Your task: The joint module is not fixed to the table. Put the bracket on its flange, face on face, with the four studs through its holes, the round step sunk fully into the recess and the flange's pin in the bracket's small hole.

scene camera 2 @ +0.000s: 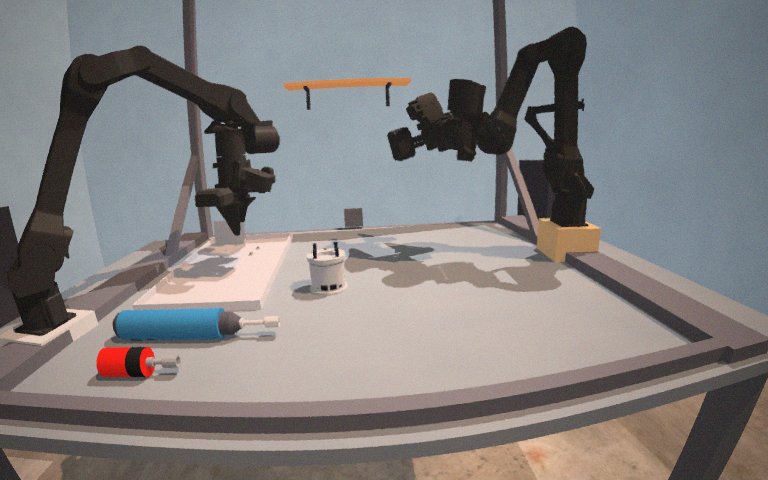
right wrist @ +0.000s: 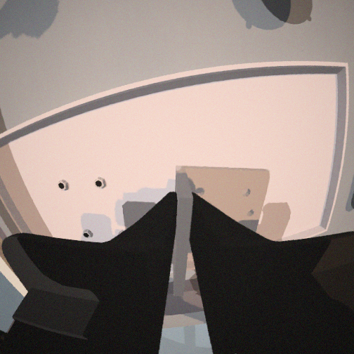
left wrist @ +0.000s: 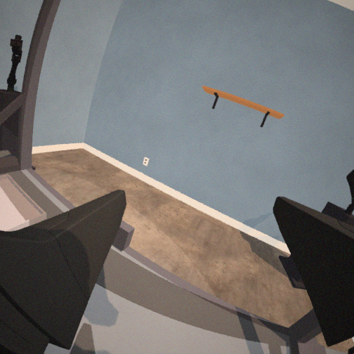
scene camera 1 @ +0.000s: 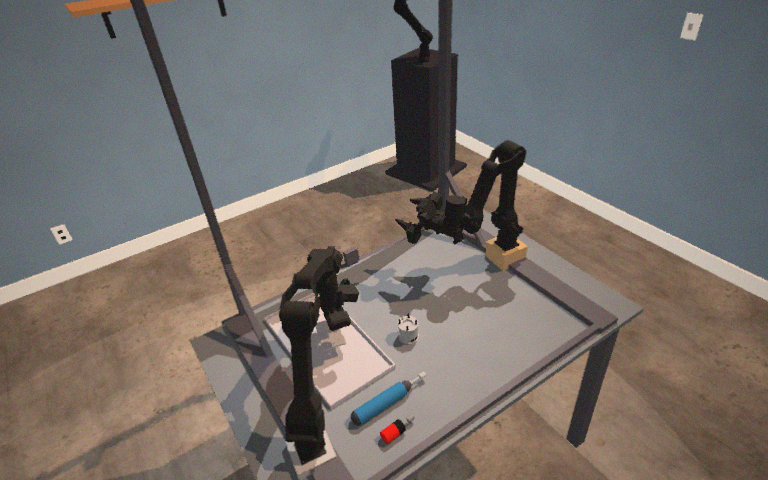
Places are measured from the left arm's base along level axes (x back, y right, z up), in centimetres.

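Where they show: left gripper, between the fingertips: [scene camera 2: 409, 133] [scene camera 1: 402, 209]; right gripper, between the fingertips: [scene camera 2: 238, 234]; left arm's base, origin of its link: [scene camera 2: 568, 223] [scene camera 1: 506, 243]; right arm's base, origin of its link: [scene camera 2: 46, 323] [scene camera 1: 310, 448].
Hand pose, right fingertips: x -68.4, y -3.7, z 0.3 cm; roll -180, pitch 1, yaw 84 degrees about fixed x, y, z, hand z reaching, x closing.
Things, the pixels of their centre, and the offset from my right fingertips.
- joint module, middle of its body: [scene camera 2: 327, 267] [scene camera 1: 408, 328] dz -3.5, dx +19.7, dy -10.2 cm
- bracket, middle of its body: [scene camera 2: 221, 239] [scene camera 1: 331, 334] dz -0.1, dx -2.4, dy -3.0 cm
- pale tray, middle of its body: [scene camera 2: 230, 263] [scene camera 1: 326, 341] dz -6.4, dx -3.3, dy +0.8 cm
- blue driver, middle of its body: [scene camera 2: 193, 324] [scene camera 1: 390, 396] dz -5.2, dx +3.9, dy -27.5 cm
- red driver, middle of its body: [scene camera 2: 140, 361] [scene camera 1: 398, 426] dz -5.5, dx +1.5, dy -36.4 cm
The joint module [scene camera 1: 407, 332] [scene camera 2: 327, 274] stands upright on the table, white and round, its flange up with dark studs. The bracket [scene camera 2: 222, 230] [right wrist: 184, 215] is a pale grey plate, upright over the tray and seen edge-on in the right wrist view. My right gripper [scene camera 2: 236, 230] [right wrist: 180, 198] points down, shut on the bracket's edge; whether the plate touches the tray I cannot tell. The bracket's holes are hidden. My left gripper [scene camera 1: 406, 211] [scene camera 2: 404, 125] [left wrist: 202, 201] is open and empty, high above the table's far right part.
A pale tray [scene camera 1: 390, 365] [scene camera 2: 198, 306] [right wrist: 346, 100] lies left of the module. Small nuts [right wrist: 63, 185] [right wrist: 100, 183] [right wrist: 87, 233] lie in it. A blue driver [scene camera 1: 380, 403] [scene camera 2: 169, 324] and a red driver [scene camera 1: 390, 433] [scene camera 2: 116, 362] lie nearer the front edge.
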